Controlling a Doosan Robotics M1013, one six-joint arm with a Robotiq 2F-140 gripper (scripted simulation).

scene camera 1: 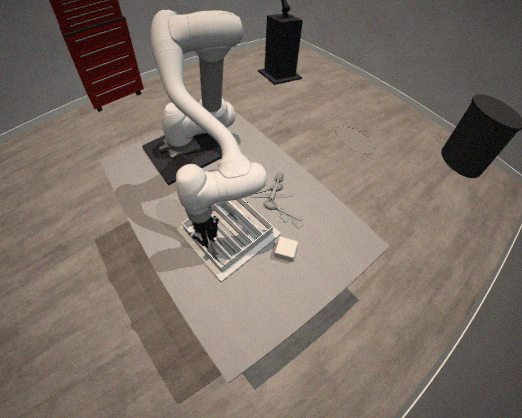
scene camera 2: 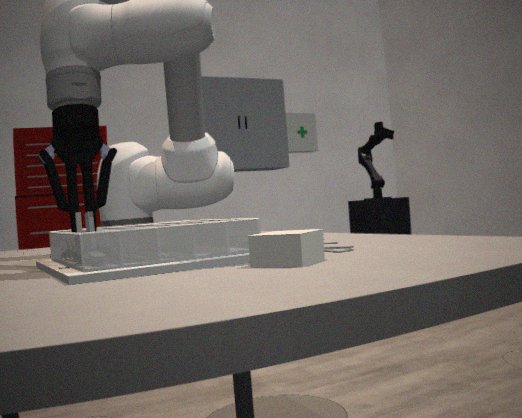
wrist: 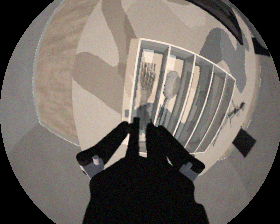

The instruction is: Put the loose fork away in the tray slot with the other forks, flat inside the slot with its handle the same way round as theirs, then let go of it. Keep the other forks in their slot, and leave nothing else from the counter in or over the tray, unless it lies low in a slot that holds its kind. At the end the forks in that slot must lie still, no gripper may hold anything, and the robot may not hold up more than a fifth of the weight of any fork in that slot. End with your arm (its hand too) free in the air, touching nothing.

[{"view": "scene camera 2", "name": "white box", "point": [296, 248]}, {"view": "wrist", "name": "my gripper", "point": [142, 115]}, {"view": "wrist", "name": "cutlery tray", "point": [203, 136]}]
